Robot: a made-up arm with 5 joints.
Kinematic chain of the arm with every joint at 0, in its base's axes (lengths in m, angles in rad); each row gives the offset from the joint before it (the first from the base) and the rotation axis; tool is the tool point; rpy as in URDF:
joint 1: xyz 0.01 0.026 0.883 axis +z
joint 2: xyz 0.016 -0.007 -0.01 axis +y
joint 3: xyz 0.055 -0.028 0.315 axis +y
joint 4: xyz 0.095 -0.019 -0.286 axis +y
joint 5: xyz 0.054 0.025 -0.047 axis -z
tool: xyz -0.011 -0.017 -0.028 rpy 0 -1.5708 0
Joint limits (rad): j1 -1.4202..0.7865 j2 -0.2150..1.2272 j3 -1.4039..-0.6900 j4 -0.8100..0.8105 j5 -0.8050..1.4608
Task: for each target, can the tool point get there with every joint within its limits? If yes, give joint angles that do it. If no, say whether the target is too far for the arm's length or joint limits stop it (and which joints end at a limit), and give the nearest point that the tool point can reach.
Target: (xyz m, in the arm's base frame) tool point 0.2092 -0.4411 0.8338
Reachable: yes | joints -1.1063 0.6075 -0.9709 -0.3718 0.8887
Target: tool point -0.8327 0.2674 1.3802
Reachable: no: too far | nearest point 0.0051 -0.2664 1.3962 | short by 0.994 m
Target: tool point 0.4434 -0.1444 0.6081
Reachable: yes | joints -0.3135 1.1169 -1.2390 0.3932 1.0233
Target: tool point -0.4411 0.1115 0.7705
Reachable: no: joint limits stop it (at a limit: joint 1, joint 2, joint 3, joint 4) | nearest point -0.0047 -0.1812 0.5750 | short by 0.561 m
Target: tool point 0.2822 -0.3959 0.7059
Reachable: yes | joints -0.9302 0.9128 -1.2699 0.6272 0.7540
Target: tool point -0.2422 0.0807 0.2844
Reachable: no: joint limits stop it (at a limit: joint 1, joint 2, joint 3, joint 4, joint 5) | nearest point -0.0072 -0.1852 0.5592 | short by 0.449 m
